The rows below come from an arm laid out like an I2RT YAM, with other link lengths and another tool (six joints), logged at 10 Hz.
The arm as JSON. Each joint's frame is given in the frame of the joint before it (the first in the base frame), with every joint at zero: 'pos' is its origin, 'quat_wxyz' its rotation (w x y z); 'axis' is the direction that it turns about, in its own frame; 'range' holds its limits. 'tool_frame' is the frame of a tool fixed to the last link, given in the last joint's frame.
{
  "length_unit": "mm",
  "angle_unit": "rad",
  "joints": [
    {
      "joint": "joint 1",
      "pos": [
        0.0,
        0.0,
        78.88
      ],
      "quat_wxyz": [
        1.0,
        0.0,
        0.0,
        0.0
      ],
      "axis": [
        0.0,
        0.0,
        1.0
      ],
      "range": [
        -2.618,
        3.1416
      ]
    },
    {
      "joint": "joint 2",
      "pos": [
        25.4,
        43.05,
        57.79
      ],
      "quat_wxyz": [
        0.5,
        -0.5,
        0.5,
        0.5
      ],
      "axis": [
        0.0,
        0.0,
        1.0
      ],
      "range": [
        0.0,
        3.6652
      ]
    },
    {
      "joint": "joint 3",
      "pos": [
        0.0,
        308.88,
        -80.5
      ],
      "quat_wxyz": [
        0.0,
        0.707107,
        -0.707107,
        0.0
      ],
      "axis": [
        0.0,
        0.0,
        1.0
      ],
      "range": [
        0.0,
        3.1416
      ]
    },
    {
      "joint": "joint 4",
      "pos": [
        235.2,
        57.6,
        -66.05
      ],
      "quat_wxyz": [
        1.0,
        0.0,
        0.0,
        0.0
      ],
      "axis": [
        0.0,
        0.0,
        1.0
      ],
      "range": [
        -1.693,
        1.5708
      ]
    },
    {
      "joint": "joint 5",
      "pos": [
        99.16,
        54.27,
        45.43
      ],
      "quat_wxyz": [
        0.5,
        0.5,
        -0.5,
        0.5
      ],
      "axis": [
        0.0,
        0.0,
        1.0
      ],
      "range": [
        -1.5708,
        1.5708
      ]
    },
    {
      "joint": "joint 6",
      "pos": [
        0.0,
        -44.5,
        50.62
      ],
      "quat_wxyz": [
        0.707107,
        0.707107,
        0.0,
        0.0
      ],
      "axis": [
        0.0,
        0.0,
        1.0
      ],
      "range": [
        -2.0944,
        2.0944
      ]
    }
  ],
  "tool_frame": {
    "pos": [
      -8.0,
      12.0,
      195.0
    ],
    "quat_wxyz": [
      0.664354,
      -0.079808,
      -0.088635,
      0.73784
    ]
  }
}
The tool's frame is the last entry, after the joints.
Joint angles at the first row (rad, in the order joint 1, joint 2, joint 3, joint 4, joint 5, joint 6):
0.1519, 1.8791, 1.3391, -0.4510, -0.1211, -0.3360
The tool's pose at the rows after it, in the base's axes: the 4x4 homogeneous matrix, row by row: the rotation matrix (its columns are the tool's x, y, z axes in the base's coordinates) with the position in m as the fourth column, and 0 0 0 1 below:
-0.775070, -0.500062, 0.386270, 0.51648; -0.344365, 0.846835, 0.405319, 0.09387; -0.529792, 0.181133, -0.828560, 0.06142; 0, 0, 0, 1
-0.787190, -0.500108, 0.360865, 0.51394; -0.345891, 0.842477, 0.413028, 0.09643; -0.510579, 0.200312, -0.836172, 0.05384; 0, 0, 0, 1
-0.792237, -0.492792, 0.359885, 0.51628; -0.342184, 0.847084, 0.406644, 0.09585; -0.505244, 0.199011, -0.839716, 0.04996; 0, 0, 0, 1
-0.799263, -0.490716, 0.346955, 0.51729; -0.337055, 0.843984, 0.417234, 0.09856; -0.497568, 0.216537, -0.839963, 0.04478; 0, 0, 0, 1
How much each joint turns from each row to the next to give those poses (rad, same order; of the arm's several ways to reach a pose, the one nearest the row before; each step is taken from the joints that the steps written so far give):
-0.0001, 0.0291, 0.0184, -0.0213, 0.0045, 0.0047
0.0001, 0.0215, 0.0154, -0.0200, -0.0122, 0.0000
0.0015, 0.0138, 0.0076, 0.0014, 0.0076, 0.0061
-0.0015, 0.0200, 0.0139, -0.0061, -0.0137, 0.0046

